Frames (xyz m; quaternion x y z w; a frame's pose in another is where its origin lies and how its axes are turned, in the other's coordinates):
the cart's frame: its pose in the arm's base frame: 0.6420 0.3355 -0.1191 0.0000 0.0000 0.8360 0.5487
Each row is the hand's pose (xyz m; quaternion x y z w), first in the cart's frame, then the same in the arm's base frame.
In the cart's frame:
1: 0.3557 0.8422 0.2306 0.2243 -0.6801 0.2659 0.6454
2: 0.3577 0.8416 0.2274 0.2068 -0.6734 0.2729 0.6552
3: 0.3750 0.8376 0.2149 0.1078 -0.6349 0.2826 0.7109
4: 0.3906 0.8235 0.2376 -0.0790 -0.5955 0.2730 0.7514
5: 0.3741 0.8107 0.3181 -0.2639 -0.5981 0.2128 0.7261
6: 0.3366 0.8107 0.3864 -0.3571 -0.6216 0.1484 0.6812
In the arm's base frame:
1: -0.2722 0.3268 0.1115 0.6916 -0.1857 0.6854 0.1318
2: -0.2724 0.3289 0.1083 0.6764 -0.1966 0.6975 0.1314
3: -0.2757 0.3463 0.0958 0.5899 -0.2583 0.7494 0.1538
4: -0.2689 0.3662 0.1185 0.4545 -0.3928 0.7780 0.1841
5: -0.2506 0.3562 0.1990 0.3552 -0.5488 0.7238 0.2205
6: -0.2357 0.3218 0.2673 0.3237 -0.6396 0.6509 0.2497

